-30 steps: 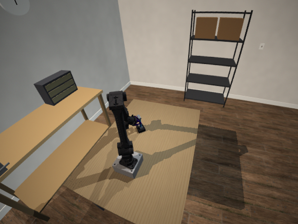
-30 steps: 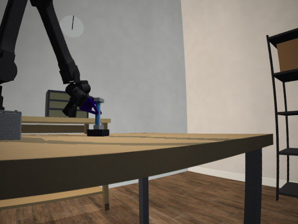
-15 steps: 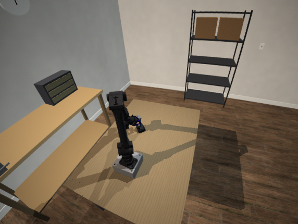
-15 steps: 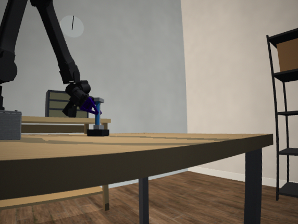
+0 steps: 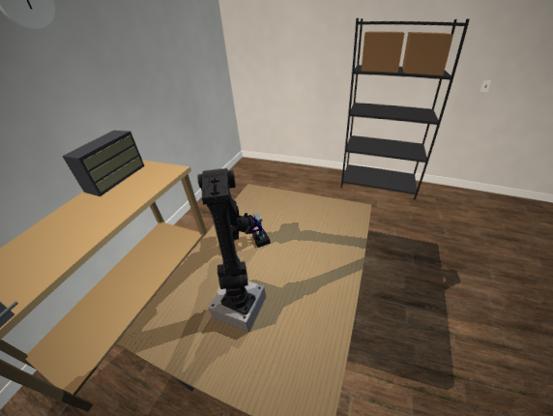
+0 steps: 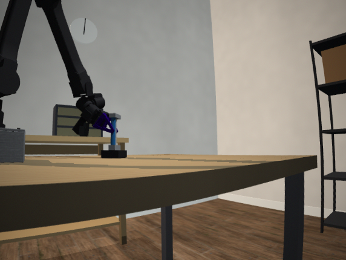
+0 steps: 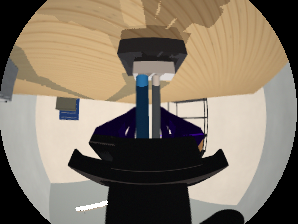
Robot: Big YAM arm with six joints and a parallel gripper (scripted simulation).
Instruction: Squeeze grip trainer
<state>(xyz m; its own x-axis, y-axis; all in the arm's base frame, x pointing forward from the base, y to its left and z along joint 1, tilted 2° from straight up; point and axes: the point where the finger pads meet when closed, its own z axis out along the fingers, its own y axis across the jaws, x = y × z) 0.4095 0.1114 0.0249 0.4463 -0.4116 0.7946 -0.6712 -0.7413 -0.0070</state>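
My gripper is now 1 cm short of the thin grey bar and 1 cm to the right of it. From my hand the other things lie so: grip trainer 1 cm below.
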